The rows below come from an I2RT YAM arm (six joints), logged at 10 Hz.
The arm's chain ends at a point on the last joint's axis. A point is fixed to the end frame.
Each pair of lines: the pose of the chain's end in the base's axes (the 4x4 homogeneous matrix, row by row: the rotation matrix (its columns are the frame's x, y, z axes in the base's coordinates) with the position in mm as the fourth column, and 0 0 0 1 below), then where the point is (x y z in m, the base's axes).
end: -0.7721 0.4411 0.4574 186.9; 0.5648 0.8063 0.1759 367.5; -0.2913 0.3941 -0.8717 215.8; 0 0 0 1
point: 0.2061 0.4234 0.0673
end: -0.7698 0.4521 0.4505 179.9; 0.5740 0.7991 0.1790 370.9; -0.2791 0.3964 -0.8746 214.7; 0 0 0 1
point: 0.1981 0.4278 0.0665
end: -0.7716 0.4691 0.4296 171.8; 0.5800 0.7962 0.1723 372.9; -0.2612 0.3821 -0.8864 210.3; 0 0 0 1
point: 0.1867 0.4292 0.0615
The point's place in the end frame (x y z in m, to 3 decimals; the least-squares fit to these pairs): 0.060 -0.005 0.148
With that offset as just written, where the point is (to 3 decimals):
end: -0.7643 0.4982 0.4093 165.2; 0.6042 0.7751 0.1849 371.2; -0.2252 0.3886 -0.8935 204.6; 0 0 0 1
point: 0.177 0.431 0.057
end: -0.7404 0.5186 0.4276 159.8; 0.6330 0.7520 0.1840 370.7; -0.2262 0.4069 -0.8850 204.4; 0 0 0 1
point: 0.176 0.432 0.058
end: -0.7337 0.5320 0.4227 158.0; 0.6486 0.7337 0.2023 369.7; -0.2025 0.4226 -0.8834 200.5; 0 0 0 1
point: 0.174 0.435 0.055
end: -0.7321 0.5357 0.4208 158.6; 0.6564 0.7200 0.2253 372.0; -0.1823 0.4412 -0.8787 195.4; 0 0 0 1
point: 0.174 0.441 0.052
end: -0.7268 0.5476 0.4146 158.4; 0.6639 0.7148 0.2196 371.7; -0.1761 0.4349 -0.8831 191.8; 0 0 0 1
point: 0.173 0.440 0.048
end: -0.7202 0.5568 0.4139 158.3; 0.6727 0.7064 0.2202 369.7; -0.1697 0.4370 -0.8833 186.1; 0 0 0 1
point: 0.174 0.439 0.043
